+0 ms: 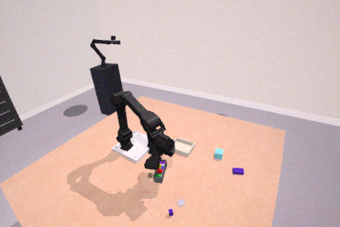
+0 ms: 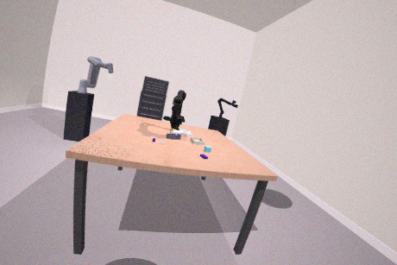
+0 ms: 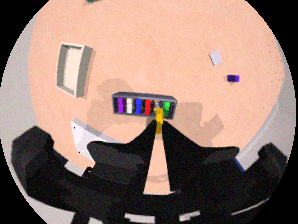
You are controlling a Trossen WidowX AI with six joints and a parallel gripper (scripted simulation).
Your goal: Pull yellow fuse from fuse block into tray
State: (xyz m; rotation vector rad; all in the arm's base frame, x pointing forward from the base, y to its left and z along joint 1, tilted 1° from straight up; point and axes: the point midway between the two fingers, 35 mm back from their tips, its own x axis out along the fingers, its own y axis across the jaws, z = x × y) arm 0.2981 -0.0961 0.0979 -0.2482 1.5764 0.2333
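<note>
Right now the cream tray is 10 mm ahead of my gripper tip, 250 mm to the left of it and 90 mm below it. The rest, counted from my gripper tip: small purple piece (150 mm ahead, 150 mm to the right, 80 mm below); then yellow fuse (10 mm below); then small grey tile (160 mm ahead, 90 mm to the right, 90 mm below).
</note>
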